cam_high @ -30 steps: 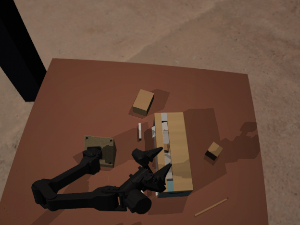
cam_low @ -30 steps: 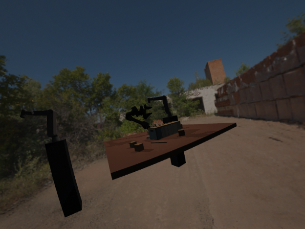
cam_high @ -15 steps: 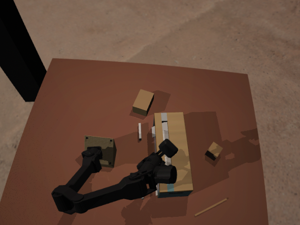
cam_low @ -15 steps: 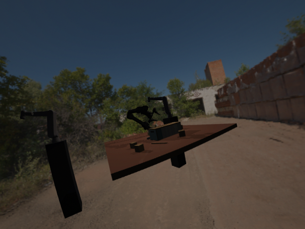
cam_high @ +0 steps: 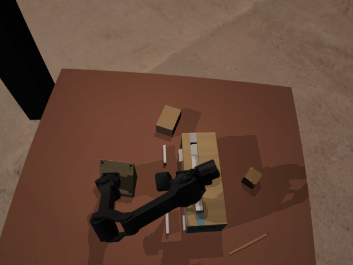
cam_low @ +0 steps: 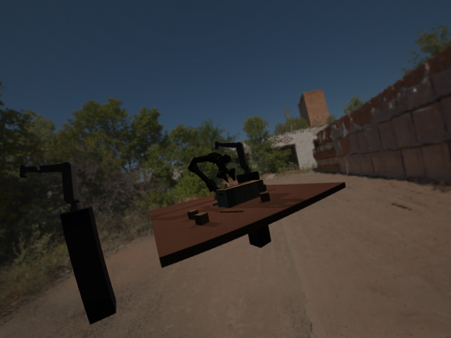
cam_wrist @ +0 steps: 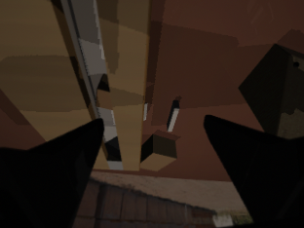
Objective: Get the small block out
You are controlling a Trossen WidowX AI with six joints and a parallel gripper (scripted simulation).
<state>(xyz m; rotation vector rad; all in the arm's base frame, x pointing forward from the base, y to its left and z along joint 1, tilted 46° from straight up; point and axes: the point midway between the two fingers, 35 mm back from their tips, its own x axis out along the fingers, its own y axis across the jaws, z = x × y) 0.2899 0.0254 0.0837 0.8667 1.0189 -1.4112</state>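
Now: the wooden box 10 cm below my gripper tip, 4 cm ahead of it and 2 cm to the left of it. Also, from my gripper tip: thin wooden stick 26 cm ahead, 23 cm to the right, 16 cm below.
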